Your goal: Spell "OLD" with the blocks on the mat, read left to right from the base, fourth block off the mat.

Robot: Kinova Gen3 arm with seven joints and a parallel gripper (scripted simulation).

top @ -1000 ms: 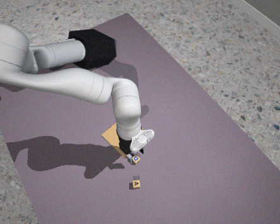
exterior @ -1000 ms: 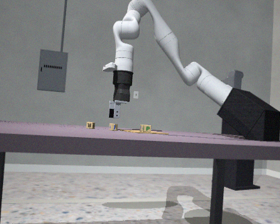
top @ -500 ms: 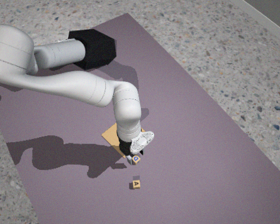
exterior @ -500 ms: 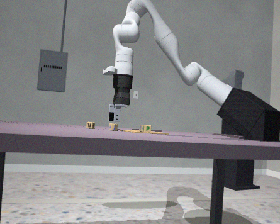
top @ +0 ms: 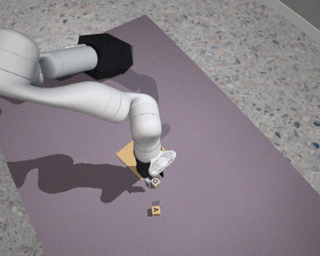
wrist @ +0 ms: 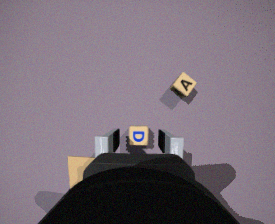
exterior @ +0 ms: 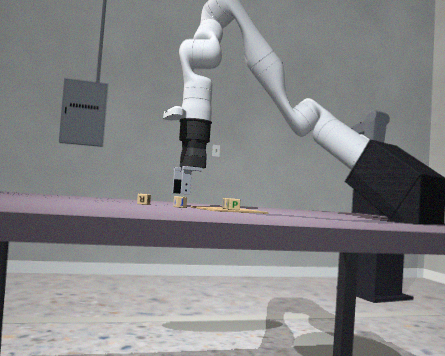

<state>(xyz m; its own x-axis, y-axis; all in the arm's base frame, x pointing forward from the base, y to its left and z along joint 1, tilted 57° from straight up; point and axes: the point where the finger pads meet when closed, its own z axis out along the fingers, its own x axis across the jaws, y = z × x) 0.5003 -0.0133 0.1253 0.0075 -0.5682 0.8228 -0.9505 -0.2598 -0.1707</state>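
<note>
My hand is 4 cm above the D block. Also, from my hand: L block (11 cm behind, 4 cm to the left, 3 cm below); then O block (10 cm behind, 8 cm to the left, 3 cm below); then tan mat (11 cm behind, 5 cm below, 4 cm to the left).
</note>
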